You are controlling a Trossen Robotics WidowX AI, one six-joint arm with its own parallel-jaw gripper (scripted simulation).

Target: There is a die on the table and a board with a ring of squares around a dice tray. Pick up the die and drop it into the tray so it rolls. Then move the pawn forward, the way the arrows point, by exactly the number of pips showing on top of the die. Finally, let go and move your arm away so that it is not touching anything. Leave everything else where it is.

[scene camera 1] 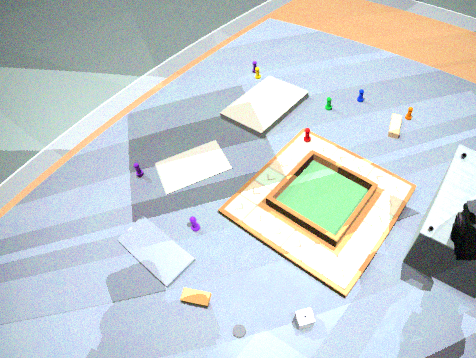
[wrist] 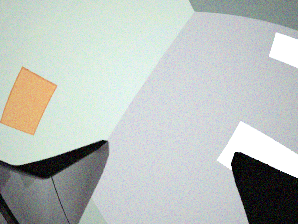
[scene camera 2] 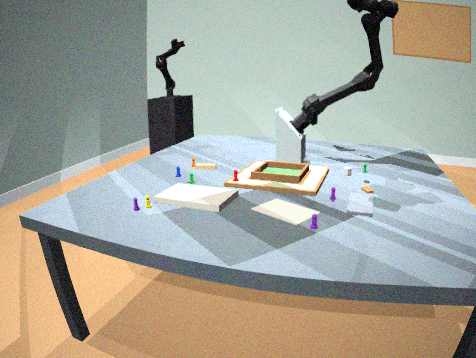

Note:
The gripper (wrist: 173, 155) is open, holding nothing. Also in view: a white slab (scene camera 1: 258, 111), a grey plate (scene camera 1: 162, 256), a white paper sheet (scene camera 1: 199, 163) and a green dice tray (scene camera 1: 325, 197).
The white slab shows as well in scene camera 2 (scene camera 2: 213, 199). The white paper sheet shows as well in scene camera 2 (scene camera 2: 292, 213). The wrist view does not show the white slab: it is out of frame. The wrist view does not show the grey plate: it is out of frame.

